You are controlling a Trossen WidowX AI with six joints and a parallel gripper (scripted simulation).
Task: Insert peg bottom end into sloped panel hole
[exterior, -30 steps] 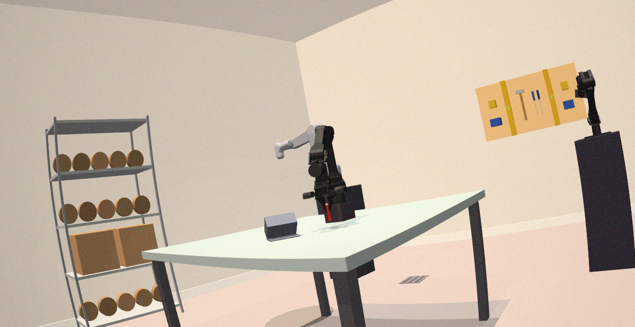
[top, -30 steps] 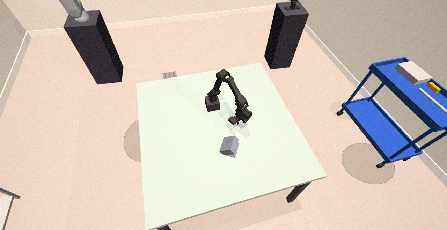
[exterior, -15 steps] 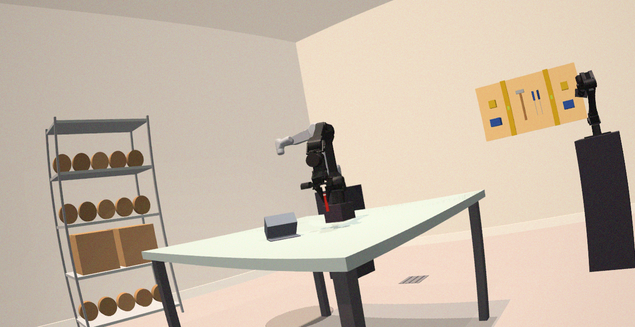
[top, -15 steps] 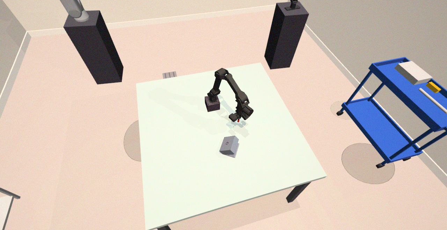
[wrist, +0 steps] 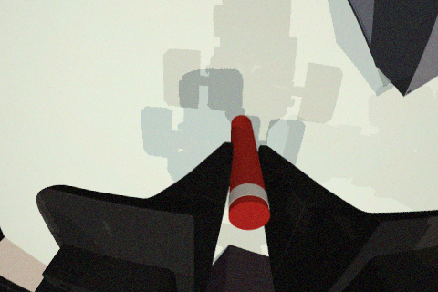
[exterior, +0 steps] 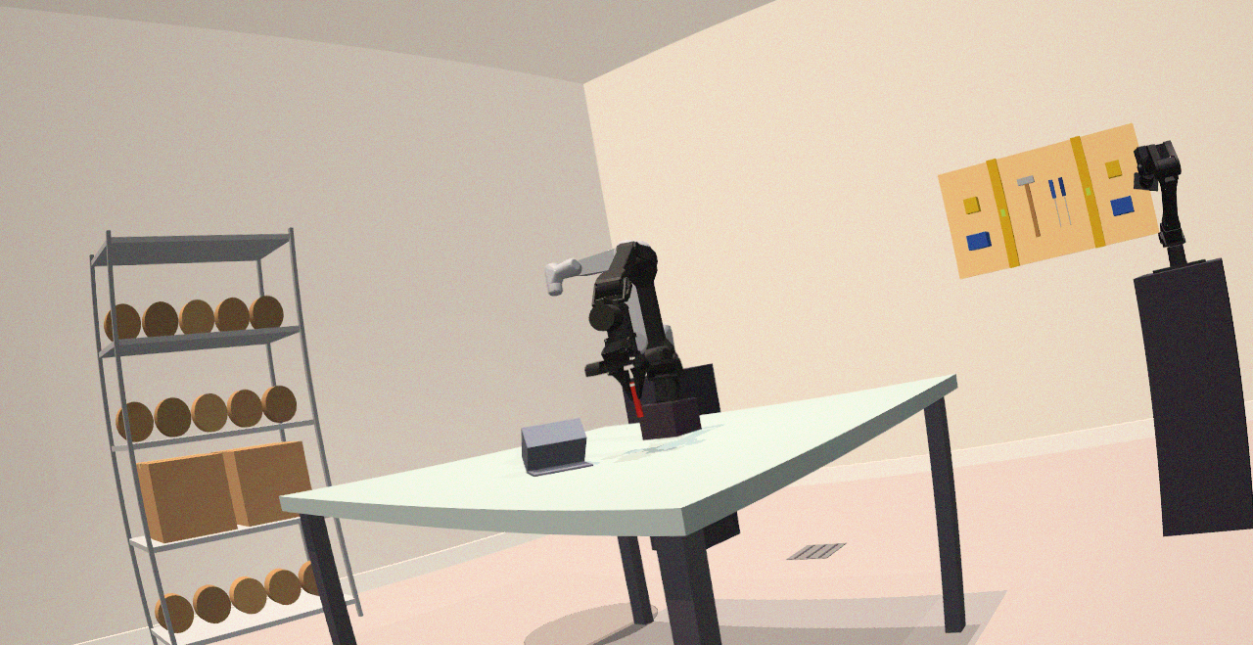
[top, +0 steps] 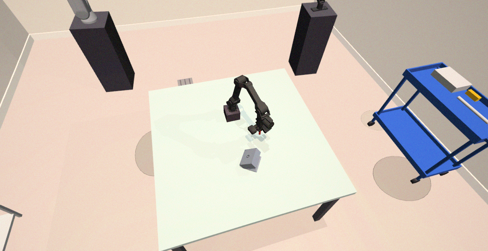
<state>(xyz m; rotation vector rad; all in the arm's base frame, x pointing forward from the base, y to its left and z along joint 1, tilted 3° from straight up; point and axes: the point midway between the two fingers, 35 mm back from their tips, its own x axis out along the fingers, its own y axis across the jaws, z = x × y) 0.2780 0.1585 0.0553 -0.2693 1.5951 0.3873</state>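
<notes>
The grey sloped panel lies 170 mm ahead of my gripper tip, 110 mm to the right of it and 70 mm below it. From my gripper tip the other things lie so: red round peg: 20 mm above.
</notes>
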